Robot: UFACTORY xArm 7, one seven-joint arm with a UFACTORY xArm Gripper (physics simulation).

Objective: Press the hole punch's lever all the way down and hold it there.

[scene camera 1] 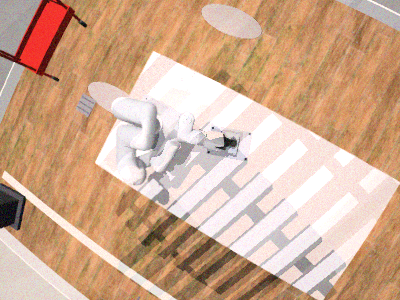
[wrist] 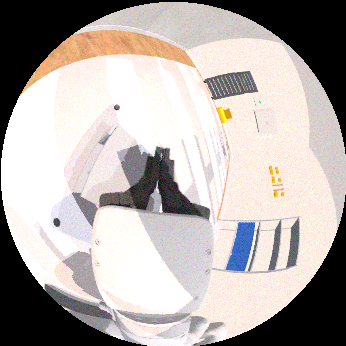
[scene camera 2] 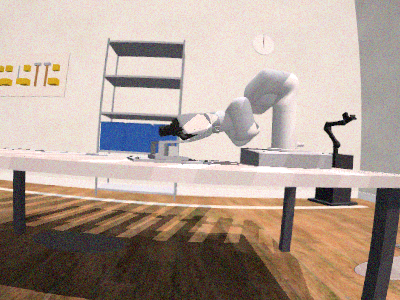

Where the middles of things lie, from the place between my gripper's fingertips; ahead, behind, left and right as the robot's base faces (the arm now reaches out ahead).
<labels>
My gripper is now 30 mm past the grey hole punch (wrist: pixel 117 161) and 60 mm above it.
</labels>
